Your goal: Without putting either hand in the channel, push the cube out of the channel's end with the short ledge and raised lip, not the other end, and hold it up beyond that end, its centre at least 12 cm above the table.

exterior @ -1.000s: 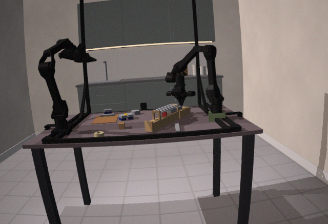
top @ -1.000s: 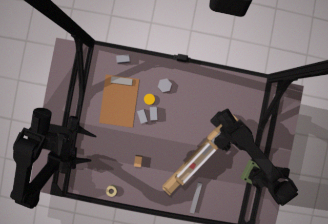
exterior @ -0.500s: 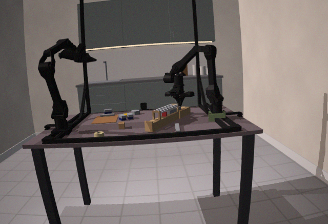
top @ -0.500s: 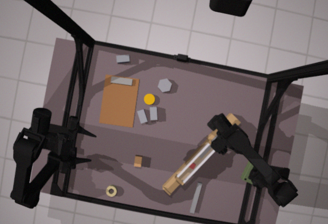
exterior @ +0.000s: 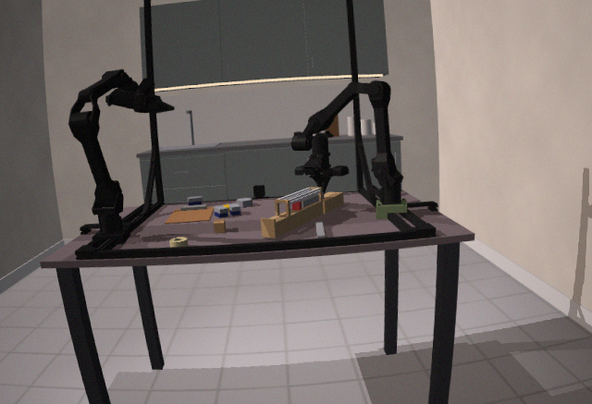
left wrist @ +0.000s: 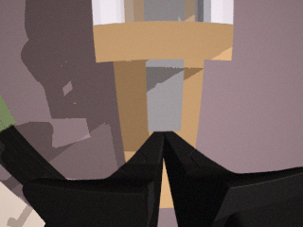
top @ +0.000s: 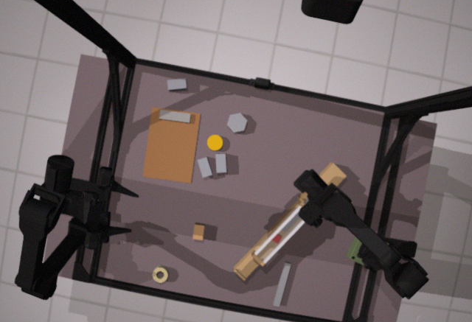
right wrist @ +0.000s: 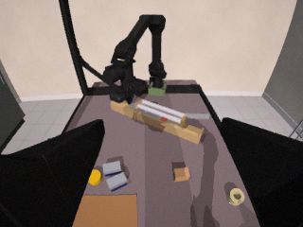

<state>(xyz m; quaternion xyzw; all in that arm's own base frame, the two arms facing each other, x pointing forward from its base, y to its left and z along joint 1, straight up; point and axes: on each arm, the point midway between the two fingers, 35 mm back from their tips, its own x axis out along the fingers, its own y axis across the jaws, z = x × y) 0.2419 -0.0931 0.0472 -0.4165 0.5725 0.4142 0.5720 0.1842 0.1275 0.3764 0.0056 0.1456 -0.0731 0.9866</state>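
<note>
Now: left hand 13 cm short of the tan channel, 10 cm to the left of it and 3 cm above it. Also, from my left hand: yellow disc: 14 cm behind, 34 cm to the right, 8 cm below; then small tan block: 16 cm ahead, 36 cm to the right, 8 cm below; then grey hexagon: 21 cm behind, 27 cm to the right, 8 cm below.
</note>
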